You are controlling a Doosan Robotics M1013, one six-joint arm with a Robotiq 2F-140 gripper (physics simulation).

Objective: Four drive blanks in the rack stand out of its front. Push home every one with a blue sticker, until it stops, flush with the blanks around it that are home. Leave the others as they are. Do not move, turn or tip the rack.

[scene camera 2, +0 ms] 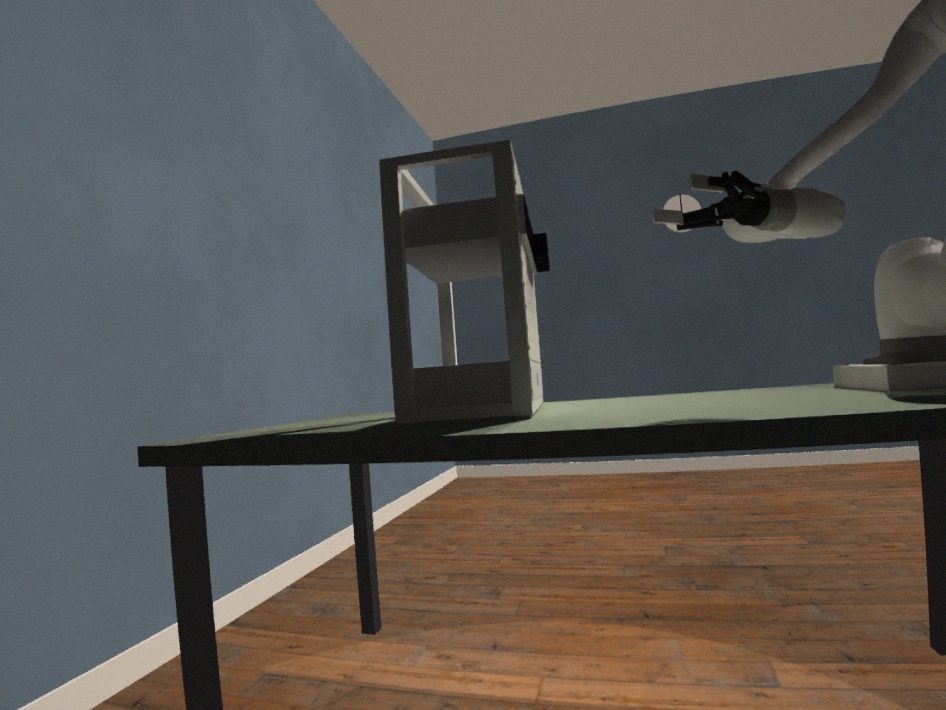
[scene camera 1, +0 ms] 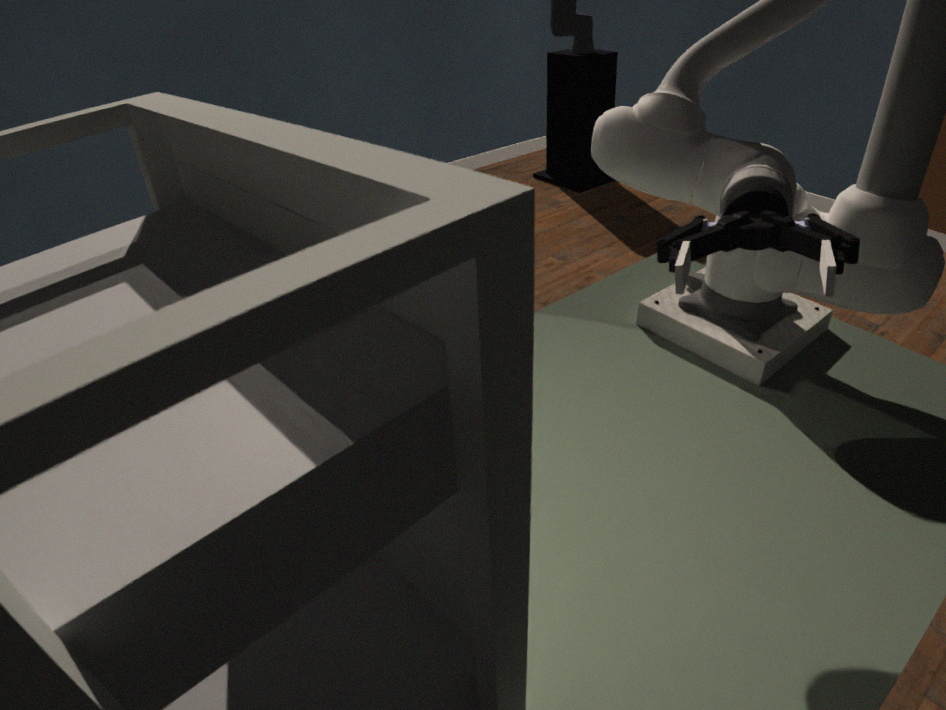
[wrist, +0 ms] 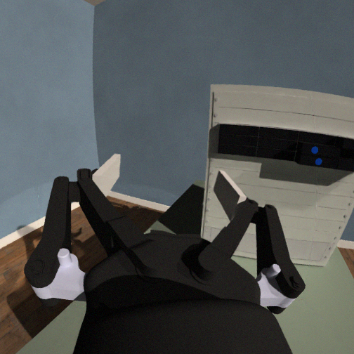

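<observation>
The pale rack (scene camera 1: 508,320) (scene camera 2: 517,320) (wrist: 260,100) stands upright on the green-topped table. In the wrist view a dark row of drive blanks crosses its upper front and runs out at the right edge. An upper blank (wrist: 305,149) and a lower blank (wrist: 306,159), each with a blue sticker, stand out of the row. Other stickers do not show. In scene camera 2 dark blanks (scene camera 2: 541,252) jut from the rack's front. My gripper (scene camera 1: 754,267) (scene camera 2: 682,198) (wrist: 168,172) is open and empty, in the air well away from the rack's front.
The green table top (scene camera 1: 649,496) (scene camera 2: 626,408) (wrist: 320,310) lies under the rack and the arm's pale base plate (scene camera 1: 699,336) (scene camera 2: 863,376). A black pedestal (scene camera 1: 580,114) stands on the floor behind. Blue walls rise behind the rack.
</observation>
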